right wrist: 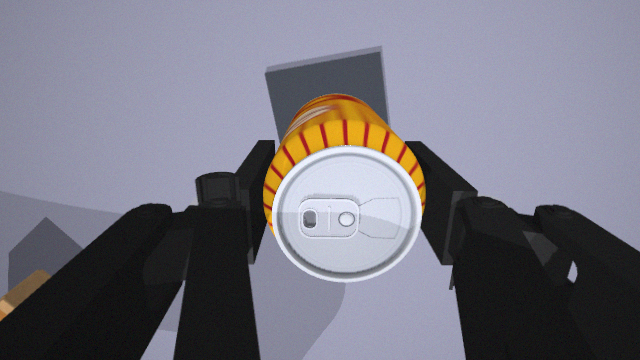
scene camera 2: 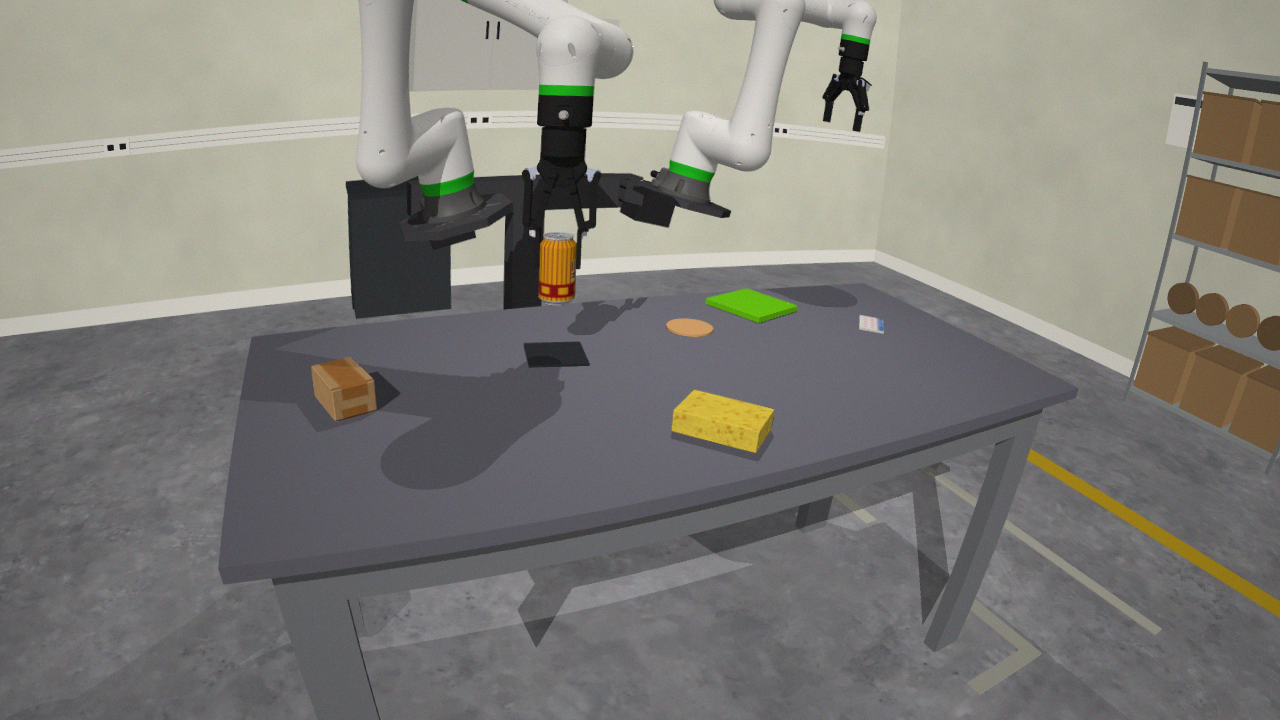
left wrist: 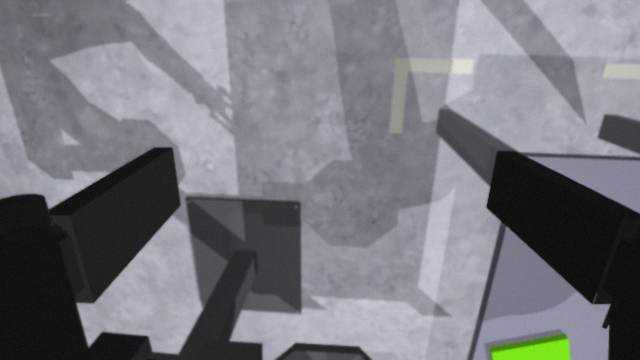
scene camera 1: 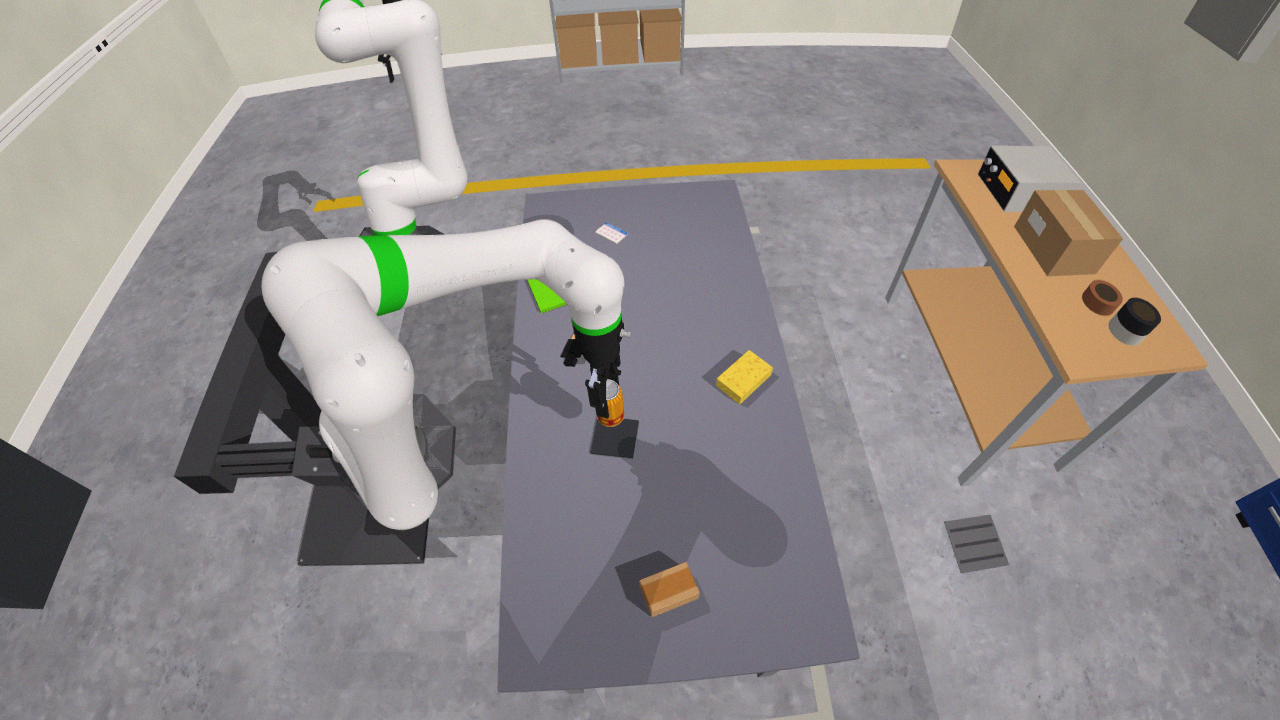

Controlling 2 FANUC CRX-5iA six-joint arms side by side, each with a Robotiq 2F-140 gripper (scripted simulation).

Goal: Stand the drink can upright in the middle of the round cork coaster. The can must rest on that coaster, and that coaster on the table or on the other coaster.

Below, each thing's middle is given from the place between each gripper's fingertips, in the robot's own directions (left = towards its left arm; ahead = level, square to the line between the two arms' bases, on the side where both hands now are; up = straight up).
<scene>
Right now my right hand is 190 mm above the dark square coaster (scene camera 1: pixel 619 441). Round my right hand: flat green block (scene camera 2: pixel 746 303) (60 mm behind, 540 mm to the left, 190 mm below).
Now: left hand (scene camera 2: pixel 841 126) 65 cm to the left of the flat green block, 43 cm above it and 33 cm short of it. The rest, counted from my left hand: dark square coaster: 119 cm to the right, 43 cm below, 39 cm ahead.
</scene>
